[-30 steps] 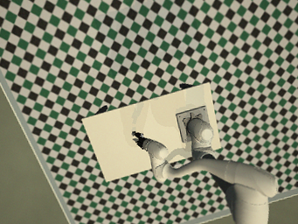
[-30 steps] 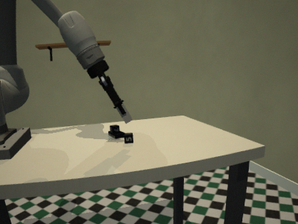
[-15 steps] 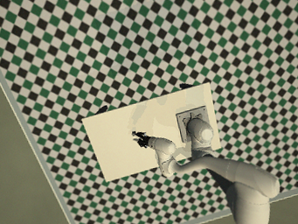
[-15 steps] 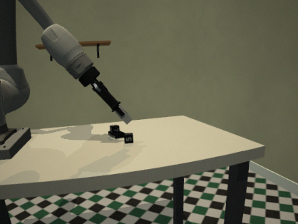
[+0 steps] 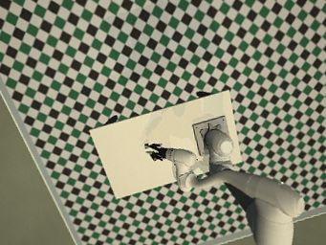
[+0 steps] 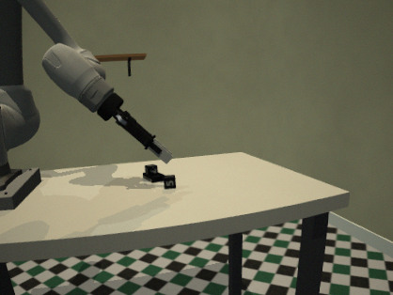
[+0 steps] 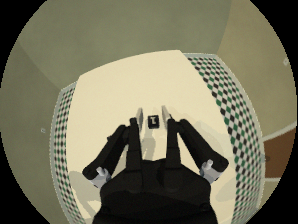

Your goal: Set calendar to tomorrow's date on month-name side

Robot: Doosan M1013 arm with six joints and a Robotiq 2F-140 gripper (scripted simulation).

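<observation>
My hand is 9 cm above the black calendar cube and 2 cm short of it. The rest, counted from my hand: calendar tray 10 cm to the left, 10 cm below, 1 cm behind.
</observation>
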